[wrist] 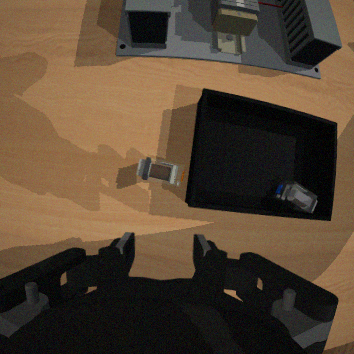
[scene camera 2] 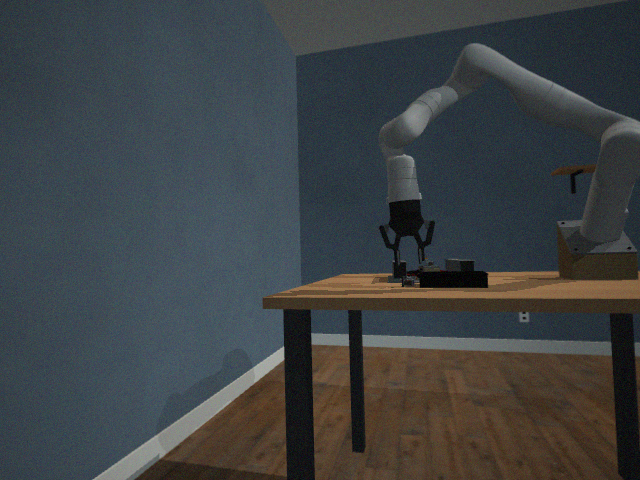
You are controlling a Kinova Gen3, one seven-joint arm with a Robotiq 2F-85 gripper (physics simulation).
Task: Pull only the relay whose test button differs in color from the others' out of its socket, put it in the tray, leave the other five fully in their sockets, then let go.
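Places are measured from the arm's base along level axes (x right, y down, z ahead), in metres.
Pixels of known places: gripper, fingertip midpoint: (wrist: 163, 245) (scene camera 2: 409, 264); arm's base, origin of the base link: (scene camera 2: 598, 232).
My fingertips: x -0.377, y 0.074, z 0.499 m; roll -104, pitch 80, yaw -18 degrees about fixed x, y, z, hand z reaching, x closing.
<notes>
Ahead of a thing's pixels: the offset from my fingertips to its top centre. "spot": to the spot under its first point. Level surfaces: height alone.
A clear-cased relay @[dy +0.033, dx +0.058, dz +0.014 m] (wrist: 161, 171) (scene camera 2: 408, 281) lies on its side on the table, just left of the tray in the wrist view, with a small orange part at its right end. The black tray @[dy +0.026, dx +0.094, dz -0.094 m] (wrist: 194, 150) (scene camera 2: 453, 279) holds another clear-cased relay @[dy +0.030, dx +0.061, dz -0.140 m] (wrist: 300, 196) with a blue part at one end, lying in its lower right corner. My gripper (wrist: 163, 245) (scene camera 2: 409, 260) points down above the table, partly open and empty. In the wrist view its fingertips are below the loose relay. The relay sockets are not visible in the wrist view.
A grey panel @[spot: dy +0.058, dx +0.205, dz +0.013 m] (wrist: 187, 49) lies beyond the tray, carrying a slotted duct @[spot: dy -0.002, dx +0.244, dz -0.122 m] (wrist: 320, 30), a second duct @[spot: dy +0.022, dx +0.196, dz +0.056 m] (wrist: 149, 27) and a beige terminal block @[spot: dy +0.031, dx +0.241, dz -0.032 m] (wrist: 235, 22). The wooden table @[dy +0.061 m] (scene camera 2: 341, 291) has its left edge near the gripper in the scene view.
</notes>
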